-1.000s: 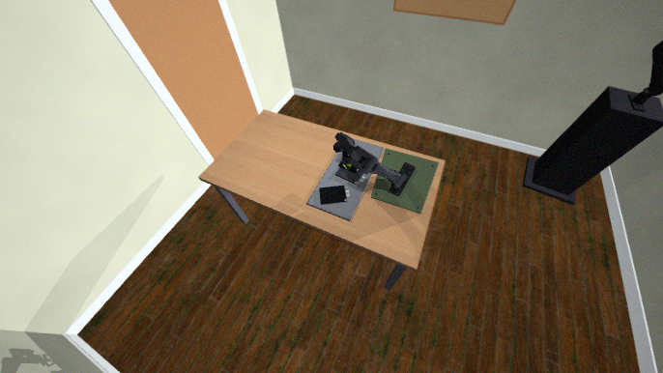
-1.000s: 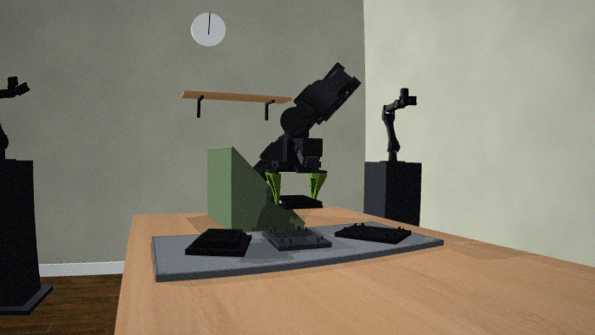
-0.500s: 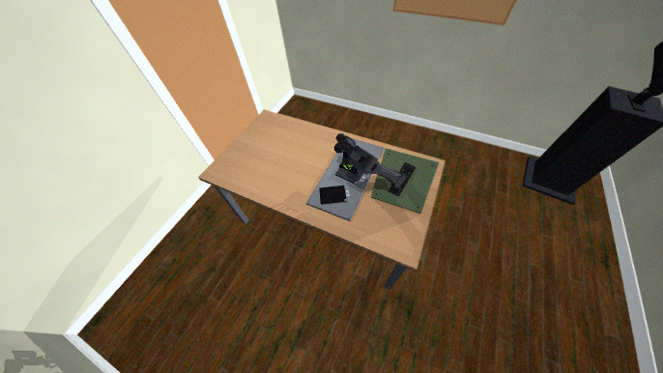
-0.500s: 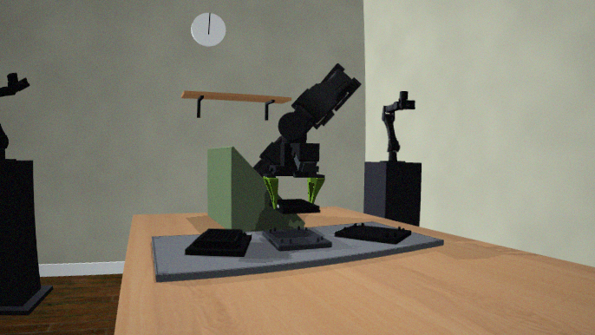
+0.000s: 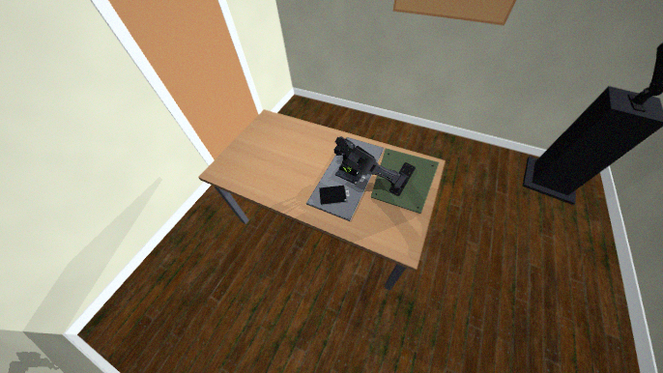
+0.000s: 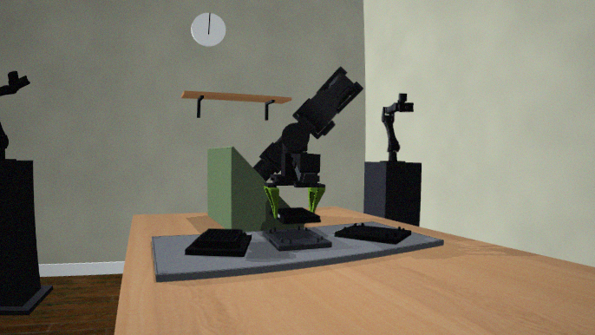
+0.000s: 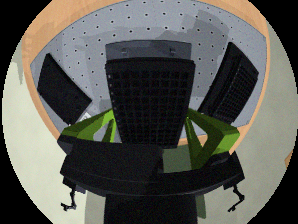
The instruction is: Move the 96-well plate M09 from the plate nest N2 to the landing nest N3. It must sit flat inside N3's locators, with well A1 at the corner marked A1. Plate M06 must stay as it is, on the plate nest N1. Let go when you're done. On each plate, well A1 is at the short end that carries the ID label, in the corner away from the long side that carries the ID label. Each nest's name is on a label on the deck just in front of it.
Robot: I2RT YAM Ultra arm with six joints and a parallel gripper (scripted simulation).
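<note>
Now: the grey nest 6 cm below my hand. Also, from my hand: dark nest: 21 cm to the left, 6 cm below, 1 cm ahead.
</note>
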